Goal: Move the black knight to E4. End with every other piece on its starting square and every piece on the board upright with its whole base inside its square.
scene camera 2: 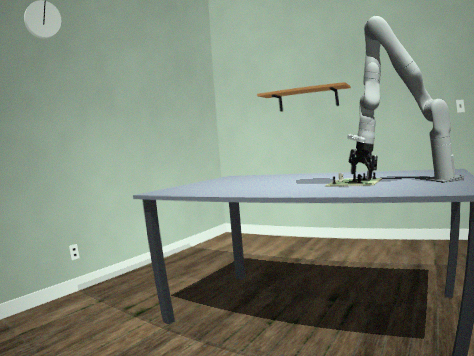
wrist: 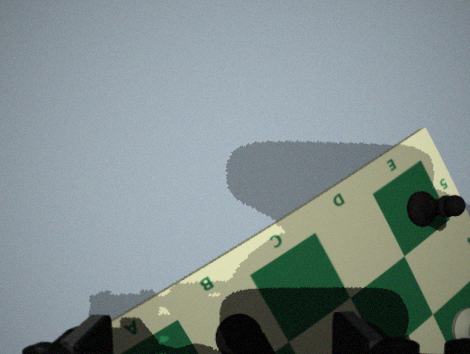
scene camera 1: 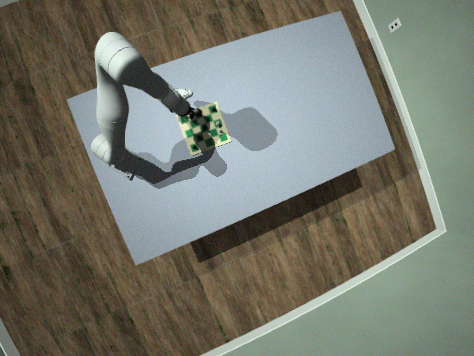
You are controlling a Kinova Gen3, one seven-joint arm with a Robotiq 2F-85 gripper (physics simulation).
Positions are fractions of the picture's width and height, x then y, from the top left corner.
A chessboard (wrist: 0.75,0.70) is 0.21 m from the lens.
